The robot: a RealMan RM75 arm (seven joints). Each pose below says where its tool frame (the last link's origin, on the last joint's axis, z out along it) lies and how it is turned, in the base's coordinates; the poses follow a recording.
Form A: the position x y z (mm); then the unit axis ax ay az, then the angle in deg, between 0 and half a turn.
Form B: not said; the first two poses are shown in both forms.
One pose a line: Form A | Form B
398 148 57 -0.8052 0.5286 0.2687 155.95 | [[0.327 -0.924 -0.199 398], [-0.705 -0.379 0.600 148], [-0.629 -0.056 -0.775 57], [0 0 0 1]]
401 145 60 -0.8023 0.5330 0.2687 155.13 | [[0.320 -0.929 -0.187 401], [-0.703 -0.365 0.611 145], [-0.635 -0.064 -0.770 60], [0 0 0 1]]
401 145 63 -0.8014 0.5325 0.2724 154.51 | [[0.319 -0.929 -0.186 401], [-0.695 -0.363 0.621 145], [-0.645 -0.069 -0.761 63], [0 0 0 1]]
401 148 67 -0.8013 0.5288 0.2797 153.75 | [[0.321 -0.928 -0.191 401], [-0.680 -0.366 0.635 148], [-0.659 -0.074 -0.748 67], [0 0 0 1]]
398 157 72 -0.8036 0.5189 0.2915 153.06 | [[0.330 -0.921 -0.208 398], [-0.657 -0.382 0.650 157], [-0.678 -0.078 -0.731 72], [0 0 0 1]]
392 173 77 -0.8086 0.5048 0.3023 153.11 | [[0.345 -0.909 -0.234 392], [-0.635 -0.410 0.654 173], [-0.691 -0.077 -0.719 77], [0 0 0 1]]
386 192 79 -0.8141 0.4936 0.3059 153.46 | [[0.361 -0.898 -0.251 386], [-0.625 -0.433 0.650 192], [-0.692 -0.078 -0.717 79], [0 0 0 1]]
